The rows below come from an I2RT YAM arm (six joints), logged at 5 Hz.
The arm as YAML. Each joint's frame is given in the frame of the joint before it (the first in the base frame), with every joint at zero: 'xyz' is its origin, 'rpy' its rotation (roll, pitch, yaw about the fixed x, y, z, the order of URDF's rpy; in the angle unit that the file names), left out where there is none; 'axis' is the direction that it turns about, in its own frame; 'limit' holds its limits. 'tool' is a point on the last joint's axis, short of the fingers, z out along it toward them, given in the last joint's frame.
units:
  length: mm
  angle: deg
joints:
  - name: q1
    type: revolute
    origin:
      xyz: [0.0, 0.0, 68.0]
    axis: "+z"
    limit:
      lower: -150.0
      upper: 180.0
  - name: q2
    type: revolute
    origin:
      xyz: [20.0, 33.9, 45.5]
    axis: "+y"
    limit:
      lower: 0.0
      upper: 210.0
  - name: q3
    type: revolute
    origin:
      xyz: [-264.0, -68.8, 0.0]
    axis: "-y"
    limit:
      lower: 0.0
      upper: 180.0
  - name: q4
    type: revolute
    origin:
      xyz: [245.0, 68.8, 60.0]
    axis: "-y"
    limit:
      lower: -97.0
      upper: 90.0
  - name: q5
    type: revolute
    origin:
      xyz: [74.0, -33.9, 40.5]
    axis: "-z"
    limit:
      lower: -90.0
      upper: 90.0
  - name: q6
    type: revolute
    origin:
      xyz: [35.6, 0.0, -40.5]
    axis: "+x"
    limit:
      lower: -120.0
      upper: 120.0
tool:
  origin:
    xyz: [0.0, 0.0, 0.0]
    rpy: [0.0, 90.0, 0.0]
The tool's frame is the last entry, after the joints.
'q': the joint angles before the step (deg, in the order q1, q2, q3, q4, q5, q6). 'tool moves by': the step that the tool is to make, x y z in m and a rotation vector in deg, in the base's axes. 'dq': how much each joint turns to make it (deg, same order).
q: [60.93 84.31 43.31 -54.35 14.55 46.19]
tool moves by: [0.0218 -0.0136 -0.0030 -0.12 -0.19 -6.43]
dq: [-7.01 0.62 -0.23 0.99 0.28 -0.58]
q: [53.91 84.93 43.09 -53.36 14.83 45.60]
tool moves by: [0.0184 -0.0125 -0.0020 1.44 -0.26 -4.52]
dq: [-6.12 0.13 -0.31 2.15 -0.58 -1.70]
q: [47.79 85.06 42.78 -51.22 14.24 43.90]
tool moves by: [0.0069 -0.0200 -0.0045 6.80 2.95 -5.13]
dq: [-6.41 -2.81 -3.35 3.50 -6.86 -1.54]
